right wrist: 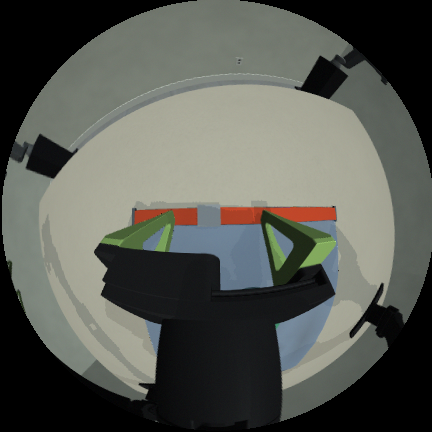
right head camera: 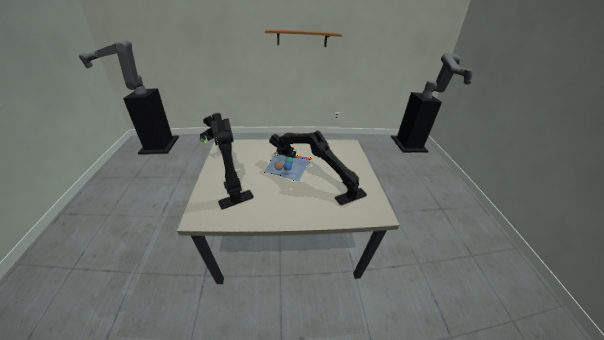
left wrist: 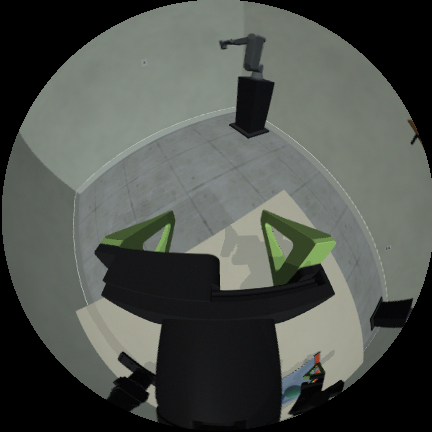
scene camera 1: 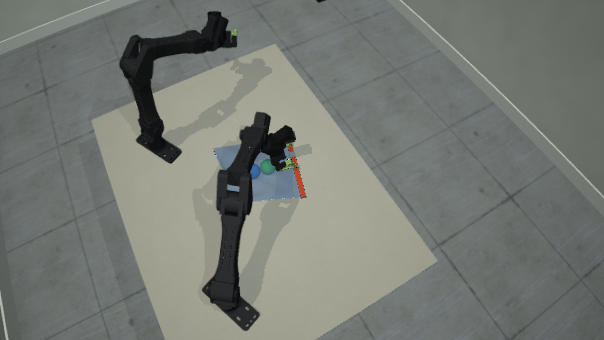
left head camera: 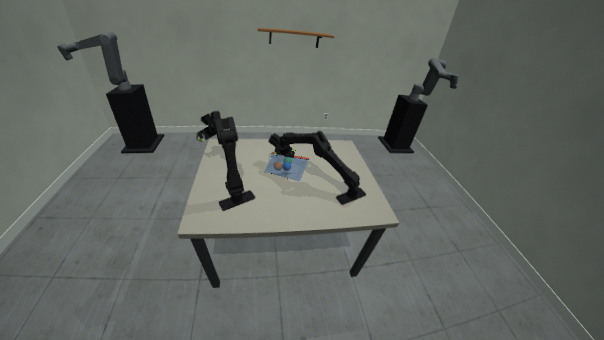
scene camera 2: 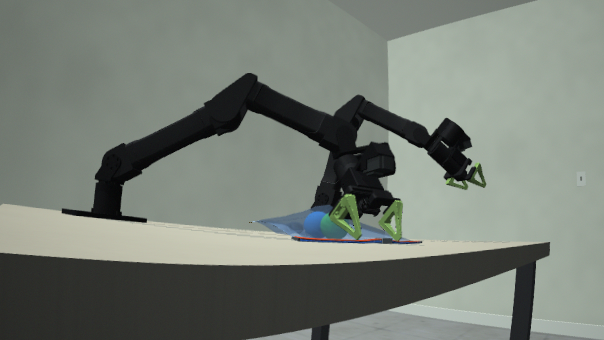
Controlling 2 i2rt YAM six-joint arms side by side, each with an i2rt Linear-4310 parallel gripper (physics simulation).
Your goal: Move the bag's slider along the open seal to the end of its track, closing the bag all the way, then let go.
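Note:
The blue see-through bag (left head camera: pixel 300 173) (scene camera 1: pixel 280 191) (right wrist: pixel 240 245) lies on the table, with a red seal strip (scene camera 1: pixel 301 187) (scene camera 2: pixel 325 240) (right wrist: pixel 300 215) along one edge. The grey slider (scene camera 2: pixel 386 241) (right wrist: pixel 209 215) sits on the strip, left of its middle in the right wrist view, with red strip on both sides. My right gripper (scene camera 2: pixel 378 238) (right wrist: pixel 217 214) is open, its fingertips low at the strip, one on each side of the slider and apart from it. My left gripper (scene camera 2: pixel 471 187) (left wrist: pixel 217 214) is open and empty, raised far from the bag.
An orange ball (left head camera: pixel 278 166), a blue ball (left head camera: pixel 287 166) (scene camera 1: pixel 255 171) and a green ball (scene camera 1: pixel 267 167) are in the bag on the table (left head camera: pixel 285 215). Two grey arms on black pedestals (left head camera: pixel 134 120) (left head camera: pixel 406 122) stand beyond the table. A wooden rail (left head camera: pixel 295 33) is on the wall.

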